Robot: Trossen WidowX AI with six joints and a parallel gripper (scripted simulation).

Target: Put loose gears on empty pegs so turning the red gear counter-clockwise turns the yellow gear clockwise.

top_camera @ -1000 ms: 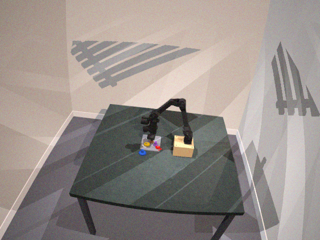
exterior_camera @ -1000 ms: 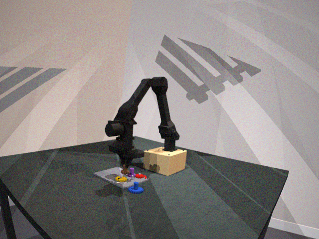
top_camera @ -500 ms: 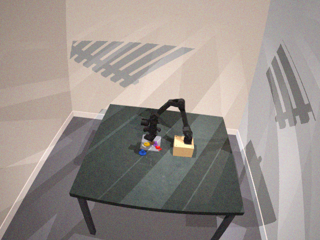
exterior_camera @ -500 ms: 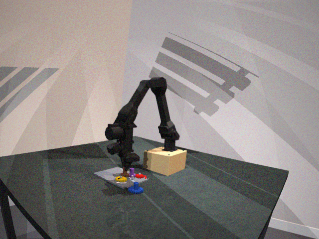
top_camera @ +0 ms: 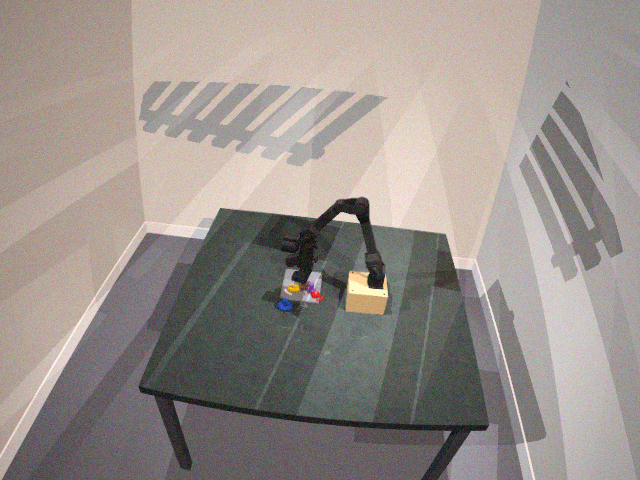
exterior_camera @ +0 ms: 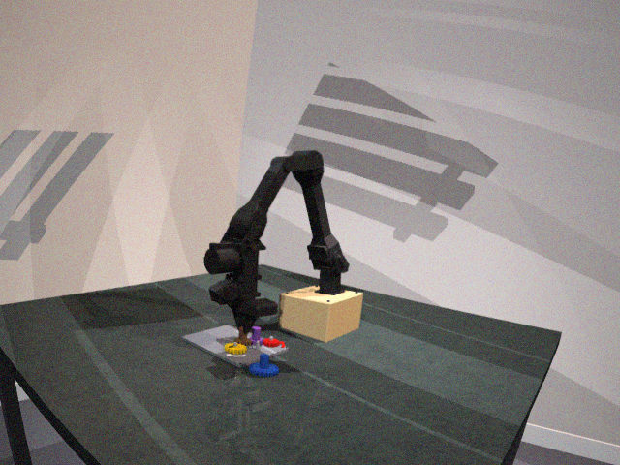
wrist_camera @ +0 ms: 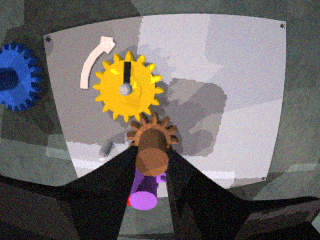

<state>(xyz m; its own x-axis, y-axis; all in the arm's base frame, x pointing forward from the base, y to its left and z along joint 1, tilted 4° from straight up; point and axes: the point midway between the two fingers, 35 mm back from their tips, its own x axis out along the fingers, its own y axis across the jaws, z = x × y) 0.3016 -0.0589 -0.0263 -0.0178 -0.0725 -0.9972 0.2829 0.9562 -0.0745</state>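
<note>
Right now the brown gear is 10 mm below my gripper tip. From my gripper tip the other things lie so: purple gear: 30 mm behind, 10 mm to the left, 20 mm below; red gear: 50 mm behind, 40 mm to the left, 20 mm below; yellow gear: 40 mm ahead, 10 mm to the left, 20 mm below.
</note>
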